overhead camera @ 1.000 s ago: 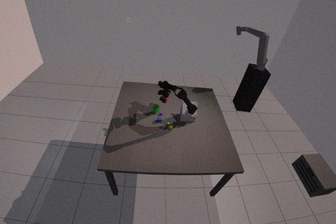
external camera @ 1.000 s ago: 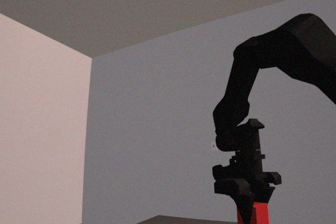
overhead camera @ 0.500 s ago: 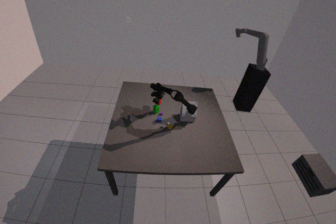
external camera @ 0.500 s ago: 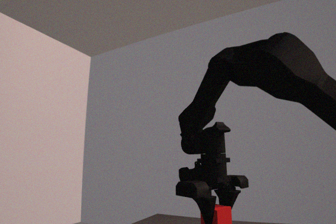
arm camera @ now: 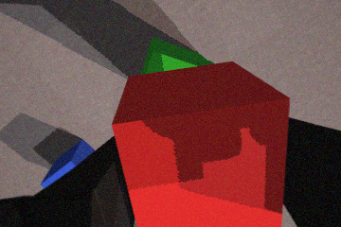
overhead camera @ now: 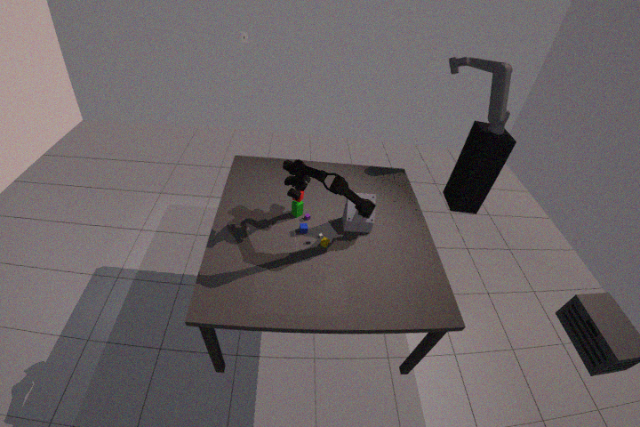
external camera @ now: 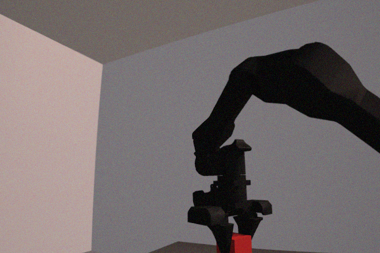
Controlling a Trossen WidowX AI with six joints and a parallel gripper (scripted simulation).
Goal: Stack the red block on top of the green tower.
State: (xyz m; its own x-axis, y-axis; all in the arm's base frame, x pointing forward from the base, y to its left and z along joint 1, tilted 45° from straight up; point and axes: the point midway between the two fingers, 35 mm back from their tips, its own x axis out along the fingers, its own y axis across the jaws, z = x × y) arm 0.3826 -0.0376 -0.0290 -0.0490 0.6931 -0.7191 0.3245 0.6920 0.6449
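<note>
The small purple block lies 120 mm below my gripper tip, 70 mm behind it and 30 mm to the left of it. Also, from my gripper tip: yellow block: 220 mm to the left, 180 mm behind, 110 mm below; then blue block: 130 mm to the left, 110 mm below, 50 mm behind; then red block: 10 mm above.
</note>
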